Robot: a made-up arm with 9 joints. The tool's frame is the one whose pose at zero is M. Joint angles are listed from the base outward.
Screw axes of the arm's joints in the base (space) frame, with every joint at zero. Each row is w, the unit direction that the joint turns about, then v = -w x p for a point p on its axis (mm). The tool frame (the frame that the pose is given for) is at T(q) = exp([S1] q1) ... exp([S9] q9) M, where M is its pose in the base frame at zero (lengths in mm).
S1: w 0 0 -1 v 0 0 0
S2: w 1 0 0 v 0 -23.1 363.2
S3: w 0 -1 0 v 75.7 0 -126.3
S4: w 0 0 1 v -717.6 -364.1 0
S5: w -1 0 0 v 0 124.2 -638.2
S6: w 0 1 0 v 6.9 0 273.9
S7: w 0 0 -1 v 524.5 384.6 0
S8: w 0 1 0 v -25.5 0 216.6
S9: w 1 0 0 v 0 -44.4 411.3
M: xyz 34.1 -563.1 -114 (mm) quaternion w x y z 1 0 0 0
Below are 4 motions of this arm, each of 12 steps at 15 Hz.
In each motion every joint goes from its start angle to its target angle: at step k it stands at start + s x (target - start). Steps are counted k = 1, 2, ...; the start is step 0. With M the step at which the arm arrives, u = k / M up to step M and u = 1 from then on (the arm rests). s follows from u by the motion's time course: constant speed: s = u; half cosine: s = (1 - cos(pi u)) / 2; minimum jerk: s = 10 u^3 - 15 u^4 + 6 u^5.
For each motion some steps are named. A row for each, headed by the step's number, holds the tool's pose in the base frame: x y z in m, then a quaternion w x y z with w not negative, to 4 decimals.
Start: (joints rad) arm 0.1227 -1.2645 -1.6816 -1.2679 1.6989 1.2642 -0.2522 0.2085 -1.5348
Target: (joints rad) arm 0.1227 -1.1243 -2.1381 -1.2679 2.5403 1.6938 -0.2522 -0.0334 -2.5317
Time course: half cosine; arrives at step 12
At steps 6, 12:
6: -0.6327 -0.6344 0.1490 0.6691 -0.6140 -0.4185 0.0108
12: -0.6512 -0.3191 0.3616 0.5966 -0.7921 -0.1025 -0.0787

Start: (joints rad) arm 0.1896 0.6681 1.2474 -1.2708 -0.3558 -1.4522 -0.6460 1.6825 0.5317
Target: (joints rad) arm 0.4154 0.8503 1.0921 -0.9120 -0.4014 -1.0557 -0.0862 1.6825 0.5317
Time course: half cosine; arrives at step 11
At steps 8, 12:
8: 0.1566 -0.5144 0.1145 0.3625 0.7626 -0.4216 -0.3306
12: 0.1088 -0.5016 0.1214 0.3463 0.7889 -0.4221 -0.2821

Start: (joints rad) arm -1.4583 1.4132 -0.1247 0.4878 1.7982 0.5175 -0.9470 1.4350 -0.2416
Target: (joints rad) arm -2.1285 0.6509 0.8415 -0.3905 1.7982 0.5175 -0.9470 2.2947 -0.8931
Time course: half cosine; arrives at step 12
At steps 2, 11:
2: 0.3368 0.1701 -0.0153 0.1620 -0.8022 0.1500 0.5547
11: 0.1822 0.8514 0.0545 0.1730 0.8399 -0.4776 -0.1909

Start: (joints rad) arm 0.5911 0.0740 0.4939 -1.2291 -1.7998 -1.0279 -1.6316 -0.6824 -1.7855
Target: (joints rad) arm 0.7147 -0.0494 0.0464 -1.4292 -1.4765 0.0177 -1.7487 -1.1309 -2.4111
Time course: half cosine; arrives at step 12
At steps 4, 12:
4: 0.0237 -0.8402 -0.2953 0.3472 0.3475 0.3309 0.8057
12: -0.1043 -0.7402 -0.3301 0.1728 0.3506 0.3679 0.8437

